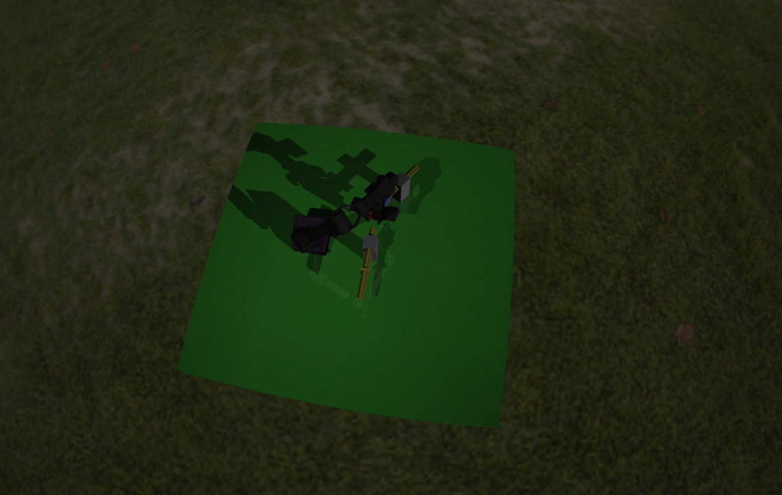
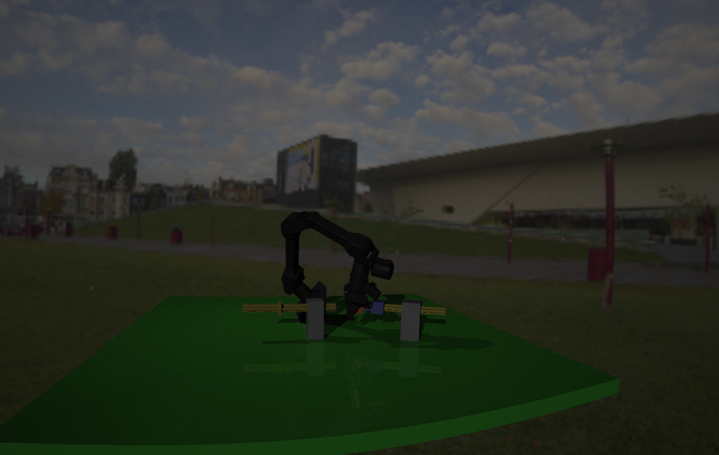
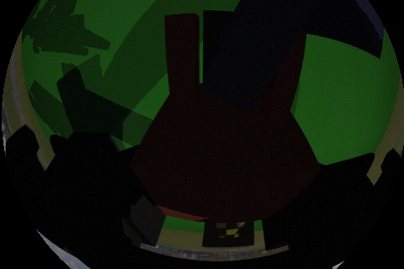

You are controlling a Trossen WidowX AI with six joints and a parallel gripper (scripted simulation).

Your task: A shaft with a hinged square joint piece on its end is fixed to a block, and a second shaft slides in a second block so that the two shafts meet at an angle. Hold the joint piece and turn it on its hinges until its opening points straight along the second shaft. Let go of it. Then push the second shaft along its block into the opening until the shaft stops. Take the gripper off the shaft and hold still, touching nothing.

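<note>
My gripper tip is 40 mm below the red square joint piece and 30 mm to the right of it.
</note>
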